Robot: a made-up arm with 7 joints.
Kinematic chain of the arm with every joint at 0, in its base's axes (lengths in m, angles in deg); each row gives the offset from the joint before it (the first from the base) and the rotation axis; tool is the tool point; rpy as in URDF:
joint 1: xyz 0 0 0.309 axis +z
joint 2: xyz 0 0 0 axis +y
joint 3: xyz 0 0 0.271 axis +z
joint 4: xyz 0.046 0 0 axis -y
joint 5: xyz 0.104 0 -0.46 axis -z
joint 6: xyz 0 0 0 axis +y
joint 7: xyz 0.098 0 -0.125 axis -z
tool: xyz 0 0 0 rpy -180 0 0
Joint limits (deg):
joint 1: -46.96..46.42
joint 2: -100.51..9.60
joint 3: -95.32..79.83
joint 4: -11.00..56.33
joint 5: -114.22..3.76
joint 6: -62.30..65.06
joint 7: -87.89..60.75
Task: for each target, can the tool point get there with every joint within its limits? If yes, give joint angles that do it. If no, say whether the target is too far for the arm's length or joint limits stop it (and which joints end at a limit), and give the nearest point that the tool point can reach.
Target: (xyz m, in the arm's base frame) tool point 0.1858 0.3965 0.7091
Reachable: yes | joints 9.84 -63.14 35.84 48.48 -34.79 28.18 -28.79
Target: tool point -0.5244 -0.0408 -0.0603
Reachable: no: joint limits stop it (at a limit: joint 1, joint 2, joint 3, joint 6) | nearest point -0.3461 -0.1253 0.0659 | short by 0.234 m
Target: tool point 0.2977 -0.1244 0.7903
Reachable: yes | joints 15.43 -67.68 -24.18 41.83 -28.12 5.61 -12.97
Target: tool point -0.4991 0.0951 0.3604
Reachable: no: joint limits stop it (at a limit: joint 1, joint 2, joint 4, joint 6) | nearest point -0.5476 0.1874 0.3903 | short by 0.108 m
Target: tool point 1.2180 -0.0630 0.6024
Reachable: no: too far | nearest point 0.6370 -0.0329 0.4624 | short by 0.598 m
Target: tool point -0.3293 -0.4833 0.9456
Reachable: no: joint limits stop it (at a limit: joint 4) | nearest point -0.2499 -0.3668 0.7921 | short by 0.208 m
